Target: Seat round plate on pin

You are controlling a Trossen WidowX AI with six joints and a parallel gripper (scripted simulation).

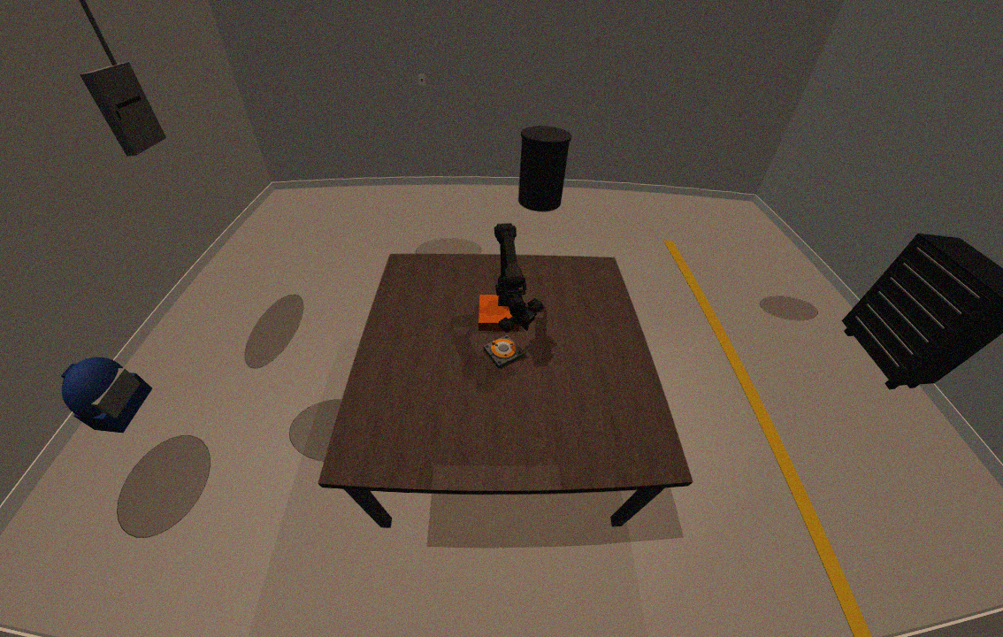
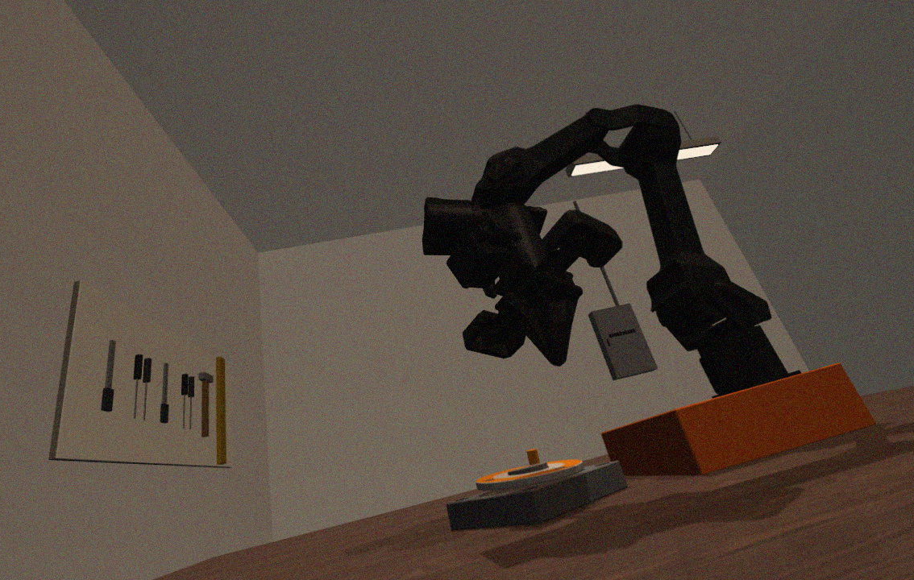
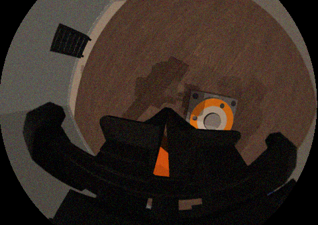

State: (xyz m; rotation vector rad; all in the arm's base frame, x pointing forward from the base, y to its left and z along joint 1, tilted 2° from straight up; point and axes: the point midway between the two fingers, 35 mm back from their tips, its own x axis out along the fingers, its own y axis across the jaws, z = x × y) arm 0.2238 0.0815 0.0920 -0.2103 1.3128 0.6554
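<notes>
Now: gripper tip 30 mm short of the round plate, 110 mm to the left of it and 80 mm above it. From my gripper tip the other things lie so: grey square base 30 mm ahead, 90 mm to the right, 90 mm below.
</notes>
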